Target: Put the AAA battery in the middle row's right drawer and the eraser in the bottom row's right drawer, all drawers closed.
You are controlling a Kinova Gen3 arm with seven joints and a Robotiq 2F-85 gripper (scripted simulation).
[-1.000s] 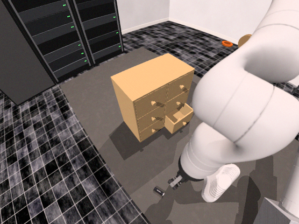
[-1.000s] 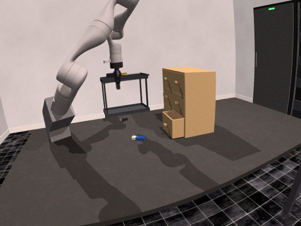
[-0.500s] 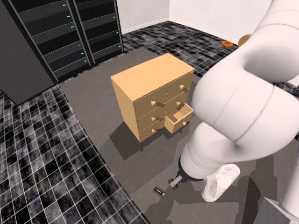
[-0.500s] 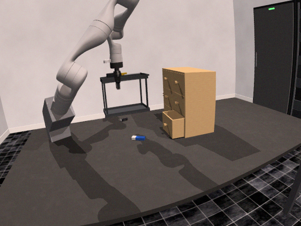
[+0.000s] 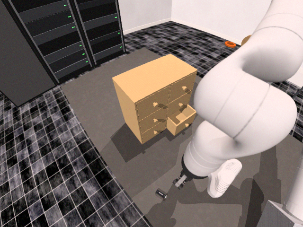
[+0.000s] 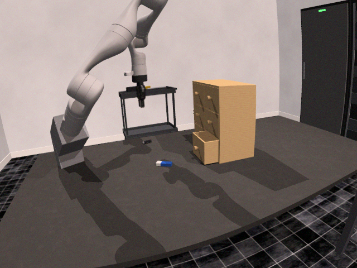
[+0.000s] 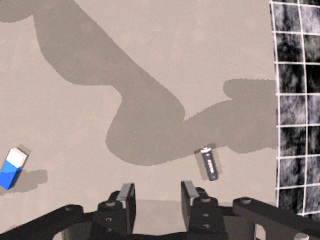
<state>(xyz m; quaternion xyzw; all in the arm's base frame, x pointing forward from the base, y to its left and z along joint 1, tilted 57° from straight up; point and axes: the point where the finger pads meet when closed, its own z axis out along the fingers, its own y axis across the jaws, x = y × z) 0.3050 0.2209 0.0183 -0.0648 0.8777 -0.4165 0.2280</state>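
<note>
My gripper is now 240 mm to the left of the white eraser and 230 mm above it. Also, from my hand: green AAA battery (320 mm ahead, 270 mm to the right, 110 mm below); dark AAA battery (30 mm ahead, 70 mm to the left, 230 mm below).
</note>
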